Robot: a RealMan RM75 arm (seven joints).
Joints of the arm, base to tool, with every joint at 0 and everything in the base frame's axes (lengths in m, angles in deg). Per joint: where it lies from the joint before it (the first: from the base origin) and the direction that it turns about. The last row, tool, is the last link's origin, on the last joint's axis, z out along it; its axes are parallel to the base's.
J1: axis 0 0 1 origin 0.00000 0.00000 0.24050
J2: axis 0 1 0 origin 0.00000 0.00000 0.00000
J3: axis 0 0 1 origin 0.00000 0.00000 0.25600
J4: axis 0 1 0 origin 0.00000 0.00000 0.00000
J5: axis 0 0 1 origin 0.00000 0.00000 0.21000
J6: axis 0 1 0 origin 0.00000 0.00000 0.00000
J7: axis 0 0 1 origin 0.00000 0.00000 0.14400
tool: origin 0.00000 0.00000 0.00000
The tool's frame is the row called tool.
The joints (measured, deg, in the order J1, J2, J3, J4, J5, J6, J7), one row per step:
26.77 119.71 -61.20 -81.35 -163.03 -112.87 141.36
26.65 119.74 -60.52 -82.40 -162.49 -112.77 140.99
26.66 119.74 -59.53 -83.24 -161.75 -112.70 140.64
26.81 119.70 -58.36 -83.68 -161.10 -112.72 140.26
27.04 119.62 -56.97 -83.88 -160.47 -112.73 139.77
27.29 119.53 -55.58 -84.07 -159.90 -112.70 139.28
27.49 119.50 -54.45 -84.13 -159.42 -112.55 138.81
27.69 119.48 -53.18 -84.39 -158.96 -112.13 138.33
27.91 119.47 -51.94 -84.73 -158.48 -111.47 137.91
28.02 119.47 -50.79 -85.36 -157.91 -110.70 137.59
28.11 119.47 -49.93 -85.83 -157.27 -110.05 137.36
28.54 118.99 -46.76 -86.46 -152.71 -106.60 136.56
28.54 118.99 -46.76 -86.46 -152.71 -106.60 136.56
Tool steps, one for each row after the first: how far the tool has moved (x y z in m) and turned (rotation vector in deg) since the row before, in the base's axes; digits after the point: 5 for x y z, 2 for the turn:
-0.00196 0.00131 0.00289 0.99 0.55 0.89
-0.00202 0.00160 0.00308 1.09 0.86 0.75
-0.00131 0.00148 0.00297 0.93 0.91 0.46
-0.00071 0.00157 0.00321 0.93 1.00 0.36
-0.00063 0.00169 0.00337 0.98 0.92 0.38
-0.00036 0.00148 0.00228 0.80 0.79 0.38
-0.00046 0.00228 0.00317 1.26 0.70 0.58
-0.00074 0.00298 0.00340 1.53 0.62 0.74
-0.00108 0.00301 0.00397 1.79 0.53 0.87
-0.00126 0.00251 0.00290 1.41 0.54 0.79
-0.00625 0.01263 0.01072 5.77 3.52 3.76
0.00000 0.00000 0.00000 0.00 0.00 0.00

